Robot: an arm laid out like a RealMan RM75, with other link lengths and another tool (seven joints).
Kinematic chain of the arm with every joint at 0, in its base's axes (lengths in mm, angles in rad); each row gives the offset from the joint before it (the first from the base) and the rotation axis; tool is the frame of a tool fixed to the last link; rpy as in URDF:
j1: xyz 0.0 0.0 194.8 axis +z
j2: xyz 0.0 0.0 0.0 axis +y
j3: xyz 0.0 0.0 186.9 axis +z
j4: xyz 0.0 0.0 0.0 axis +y
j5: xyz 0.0 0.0 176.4 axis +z
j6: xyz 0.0 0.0 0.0 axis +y
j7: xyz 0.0 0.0 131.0 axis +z
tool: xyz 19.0 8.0 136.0 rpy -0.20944 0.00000 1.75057
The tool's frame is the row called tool.
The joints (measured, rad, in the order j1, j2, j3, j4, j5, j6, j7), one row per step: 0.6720, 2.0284, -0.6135, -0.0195, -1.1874, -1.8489, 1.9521; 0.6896, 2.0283, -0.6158, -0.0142, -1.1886, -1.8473, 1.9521; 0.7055, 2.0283, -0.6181, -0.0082, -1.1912, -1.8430, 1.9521; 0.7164, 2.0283, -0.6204, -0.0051, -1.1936, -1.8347, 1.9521; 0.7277, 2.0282, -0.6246, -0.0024, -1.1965, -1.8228, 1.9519; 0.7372, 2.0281, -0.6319, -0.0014, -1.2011, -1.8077, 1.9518
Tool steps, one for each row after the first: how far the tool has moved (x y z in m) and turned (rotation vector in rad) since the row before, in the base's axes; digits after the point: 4 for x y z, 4 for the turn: -0.0053, 0.0001, -0.0015, -0.0064, -0.0003, 0.0150; -0.0045, 0.0003, -0.0022, -0.0084, -0.0020, 0.0112; -0.0026, 0.0011, -0.0024, -0.0068, -0.0052, 0.0041; -0.0024, 0.0015, -0.0034, -0.0084, -0.0087, 0.0027; -0.0017, 0.0015, -0.0047, -0.0107, -0.0140, 0.0011
